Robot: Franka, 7 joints.
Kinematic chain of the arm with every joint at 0, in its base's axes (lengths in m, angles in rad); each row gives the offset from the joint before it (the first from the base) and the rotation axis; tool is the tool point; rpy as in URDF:
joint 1: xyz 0 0 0.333 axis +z
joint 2: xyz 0 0 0 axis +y
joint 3: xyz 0 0 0.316 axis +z
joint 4: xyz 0.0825 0 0 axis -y
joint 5: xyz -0.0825 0 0.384 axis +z
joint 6: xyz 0 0 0 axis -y
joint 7: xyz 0.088 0 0 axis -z
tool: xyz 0 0 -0.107 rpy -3.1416 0 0
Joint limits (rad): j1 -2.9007..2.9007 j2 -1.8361..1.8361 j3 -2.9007..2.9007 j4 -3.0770..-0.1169 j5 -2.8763..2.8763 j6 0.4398..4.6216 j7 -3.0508..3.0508
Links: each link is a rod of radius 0.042 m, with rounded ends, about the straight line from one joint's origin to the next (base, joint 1, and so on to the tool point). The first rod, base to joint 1, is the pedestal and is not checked.
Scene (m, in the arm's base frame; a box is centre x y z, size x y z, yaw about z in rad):
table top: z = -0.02
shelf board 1: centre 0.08 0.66 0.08 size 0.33 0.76 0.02 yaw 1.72
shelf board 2: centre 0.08 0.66 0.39 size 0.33 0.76 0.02 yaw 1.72
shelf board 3: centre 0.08 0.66 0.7 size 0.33 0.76 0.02 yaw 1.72
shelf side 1: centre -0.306 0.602 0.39 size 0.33 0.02 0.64 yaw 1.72
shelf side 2: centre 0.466 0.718 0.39 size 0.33 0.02 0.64 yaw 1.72
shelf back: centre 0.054 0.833 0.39 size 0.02 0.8 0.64 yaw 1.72
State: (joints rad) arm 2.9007 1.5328 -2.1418 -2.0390 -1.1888 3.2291 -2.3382
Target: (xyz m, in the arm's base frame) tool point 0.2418 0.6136 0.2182
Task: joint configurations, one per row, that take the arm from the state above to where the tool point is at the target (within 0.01 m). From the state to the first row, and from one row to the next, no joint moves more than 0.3 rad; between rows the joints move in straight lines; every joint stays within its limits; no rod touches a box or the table.
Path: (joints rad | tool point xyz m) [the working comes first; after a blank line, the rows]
Joints at the target: 2.3004 1.8255 -1.6524 -1.8137 -1.1496 3.1839 -2.3382
Straight joint move there: touches shelf board 2.

1: 2.9007 1.6339 -2.3019 -2.2103 -1.2989 3.4717 -2.3382 | -0.0369 0.4836 0.5847
2: 2.9007 1.7350 -2.4621 -2.3817 -1.4090 3.7143 -2.3382 | -0.0261 0.4028 0.5858
3: 2.9007 1.8361 -2.6222 -2.5530 -1.5191 3.9569 -2.3382 | -0.0287 0.3223 0.5713
4: 2.8015 1.8220 -2.3551 -2.5184 -1.4681 3.7971 -2.3382 | 0.0503 0.3854 0.5080
5: 2.7023 1.8079 -2.0880 -2.4839 -1.4170 3.6372 -2.3382 | 0.1347 0.4190 0.4248
6: 2.6031 1.7938 -1.8209 -2.4493 -1.3660 3.4774 -2.3382 | 0.2134 0.4201 0.3262
7: 2.5039 1.7797 -1.5538 -2.4148 -1.3149 3.3176 -2.3382 | 0.2754 0.3898 0.2182
8: 2.4361 1.7950 -1.5867 -2.2144 -1.2598 3.2730 -2.3382 | 0.2729 0.4701 0.2207
9: 2.3682 1.8102 -1.6195 -2.0140 -1.2047 3.2284 -2.3382 | 0.2615 0.5452 0.2212
10: 2.3004 1.8255 -1.6524 -1.8137 -1.1496 3.1839 -2.3382 | 0.2418 0.6136 0.2182

